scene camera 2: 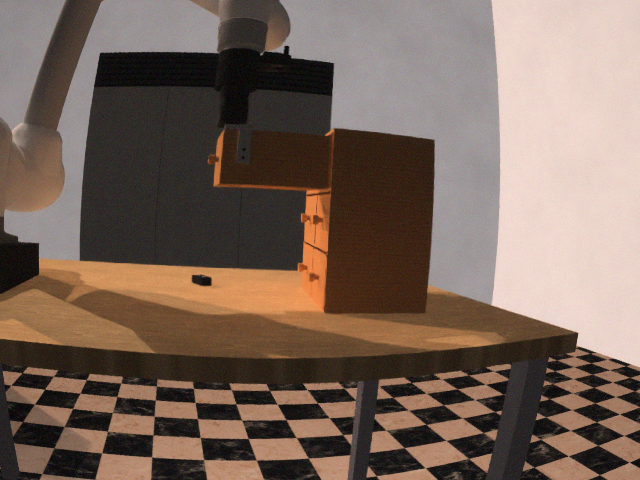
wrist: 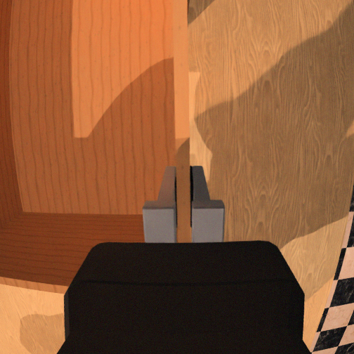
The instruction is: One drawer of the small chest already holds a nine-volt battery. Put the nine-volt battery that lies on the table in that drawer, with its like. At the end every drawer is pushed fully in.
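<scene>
The loose nine-volt battery (scene camera 2: 201,280) is a small dark block lying on the table (scene camera 2: 232,330), left of the chest. The small orange wooden chest (scene camera 2: 379,222) stands upright. A top drawer (scene camera 2: 289,161) (wrist: 120,170) sticks far out of its front, level and high above the table; how much of its back end sits in the chest is hidden. My gripper (scene camera 2: 243,156) (wrist: 184,184) points down and is shut on this drawer's side wall, one finger inside and one outside. The part of the drawer floor in the wrist view is bare. The other battery does not show.
Below the pulled-out drawer, lower drawers with small knobs (scene camera 2: 316,219) (scene camera 2: 313,276) look flush with the chest front. A dark grey cabinet (scene camera 2: 201,222) stands behind the table. The robot's black base (scene camera 2: 18,263) is at the left.
</scene>
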